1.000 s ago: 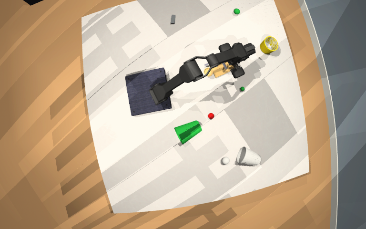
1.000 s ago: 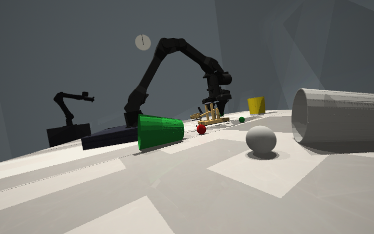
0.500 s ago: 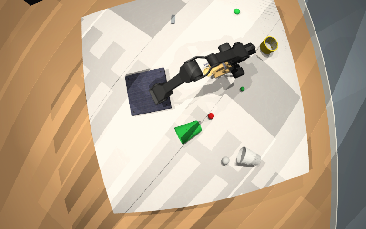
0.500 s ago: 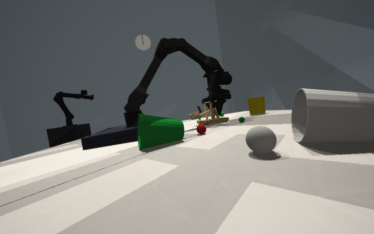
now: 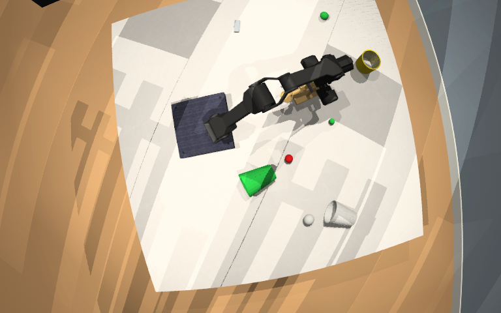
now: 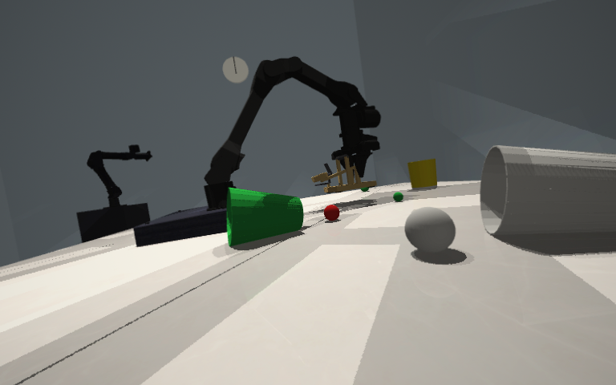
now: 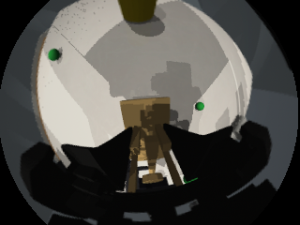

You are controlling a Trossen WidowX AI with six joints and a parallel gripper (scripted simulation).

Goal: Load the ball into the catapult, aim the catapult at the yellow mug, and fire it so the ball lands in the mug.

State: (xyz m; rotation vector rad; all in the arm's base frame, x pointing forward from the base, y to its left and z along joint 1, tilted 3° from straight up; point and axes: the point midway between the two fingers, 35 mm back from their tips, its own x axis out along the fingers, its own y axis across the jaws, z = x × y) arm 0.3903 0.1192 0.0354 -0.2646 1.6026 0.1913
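Now: gripper tip 15 cm past the red ball, 26 cm to the left of it and 6 cm above it. Round my gripper tip: wooden catapult (7 cm behind, 1 cm to the right, 2 cm above); small green ball (6 cm ahead, 15 cm to the right, 6 cm below); yellow mug (27 cm ahead, 8 cm to the left, 4 cm below).
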